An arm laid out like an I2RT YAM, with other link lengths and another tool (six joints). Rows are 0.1 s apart.
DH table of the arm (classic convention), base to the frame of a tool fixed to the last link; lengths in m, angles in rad. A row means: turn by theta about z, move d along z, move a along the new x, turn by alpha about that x. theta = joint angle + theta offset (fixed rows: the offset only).
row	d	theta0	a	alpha
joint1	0.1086	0	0.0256	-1.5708
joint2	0	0	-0.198	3.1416
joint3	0	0.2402	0.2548	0
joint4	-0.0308	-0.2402	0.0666	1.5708
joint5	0.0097	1.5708	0	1.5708
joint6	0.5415	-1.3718	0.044	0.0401
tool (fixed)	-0.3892	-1.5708	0	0
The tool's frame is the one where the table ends.
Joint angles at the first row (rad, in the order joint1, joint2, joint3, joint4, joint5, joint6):
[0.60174, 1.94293, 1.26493, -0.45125, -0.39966, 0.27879]
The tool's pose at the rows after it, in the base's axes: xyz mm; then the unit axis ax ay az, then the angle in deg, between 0 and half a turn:
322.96 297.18 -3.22 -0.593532 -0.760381 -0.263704 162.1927
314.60 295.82 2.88 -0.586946 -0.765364 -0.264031 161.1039
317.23 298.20 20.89 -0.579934 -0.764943 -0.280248 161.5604
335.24 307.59 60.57 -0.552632 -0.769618 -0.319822 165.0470
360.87 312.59 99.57 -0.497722 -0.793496 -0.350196 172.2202
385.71 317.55 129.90 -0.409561 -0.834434 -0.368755 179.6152
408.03 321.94 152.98 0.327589 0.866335 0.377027 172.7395
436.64 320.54 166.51 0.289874 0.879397 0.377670 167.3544
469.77 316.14 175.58 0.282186 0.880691 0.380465 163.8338
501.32 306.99 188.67 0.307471 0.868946 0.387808 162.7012
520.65 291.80 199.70 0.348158 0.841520 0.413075 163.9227
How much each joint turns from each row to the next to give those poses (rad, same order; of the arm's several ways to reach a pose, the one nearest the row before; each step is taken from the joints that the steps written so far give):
[0.00302, -0.02829, -0.02422, -0.02356, -0.00865, -0.02502]
[-0.00022, -0.04196, -0.02801, -0.02092, -0.02159, -0.01424]
[-0.00014, -0.04169, 0.00778, -0.01459, -0.00307, -0.00176]
[0.00034, -0.03229, 0.07670, -0.01720, 0.02447, -0.03472]
[-0.01405, 0.00743, 0.11183, -0.02736, 0.05521, -0.13663]
[-0.03251, 0.04582, 0.12248, -0.02510, 0.01724, -0.23328]
[-0.02660, 0.05710, 0.11432, -0.00503, 0.02327, -0.21310]
[-0.03384, 0.09330, 0.14493, -0.01489, 0.01937, -0.12046]
[-0.03632, 0.12394, 0.18219, -0.02586, 0.01058, -0.05135]
[-0.03540, 0.13955, 0.24042, -0.07790, 0.00193, 0.02815]
[-0.03874, 0.05162, 0.09753, -0.01113, -0.03488, 0.08860]

